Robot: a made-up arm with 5 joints.
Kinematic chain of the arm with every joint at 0, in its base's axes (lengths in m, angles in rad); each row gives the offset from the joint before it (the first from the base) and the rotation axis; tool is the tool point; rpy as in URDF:
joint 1: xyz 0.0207 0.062 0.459 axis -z
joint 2: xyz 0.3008 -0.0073 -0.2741 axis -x
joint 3: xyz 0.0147 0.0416 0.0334 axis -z
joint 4: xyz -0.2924 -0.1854 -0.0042 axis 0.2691 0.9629 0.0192
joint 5: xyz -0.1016 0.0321 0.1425 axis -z
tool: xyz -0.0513 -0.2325 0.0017 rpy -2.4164 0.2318 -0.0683
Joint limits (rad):
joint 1: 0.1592..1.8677
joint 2: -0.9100..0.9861
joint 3: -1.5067..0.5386
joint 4: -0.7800..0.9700
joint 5: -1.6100..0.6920
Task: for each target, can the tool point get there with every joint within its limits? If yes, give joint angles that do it. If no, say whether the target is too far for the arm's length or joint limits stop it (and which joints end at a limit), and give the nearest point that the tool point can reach.
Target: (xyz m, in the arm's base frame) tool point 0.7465 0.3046 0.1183
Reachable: no: joint limits stop it (at a limit: joint 1, joint 2, joint 3) | nearest point 0.5645 0.0038 0.3220 | short by 0.406 m
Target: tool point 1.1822 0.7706 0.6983
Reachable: no: too far | nearest point 0.6784 0.0226 0.6435 | short by 0.903 m
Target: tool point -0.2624 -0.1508 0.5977
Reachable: yes | joints 1.3171 0.6174 -0.5323 -0.4074 -0.2931
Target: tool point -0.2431 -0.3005 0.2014
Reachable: yes | joints 0.3246 -0.3813 -0.1224 -0.0112 0.2299
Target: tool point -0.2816 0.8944 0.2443
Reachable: no: joint limits stop it (at a limit: joint 1, joint 5) | nearest point -0.1803 0.4197 0.2176 | short by 0.486 m
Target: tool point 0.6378 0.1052 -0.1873
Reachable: no: joint limits stop it (at a limit: joint 1, joint 2, joint 4) | nearest point 0.5473 -0.1350 0.0635 | short by 0.359 m
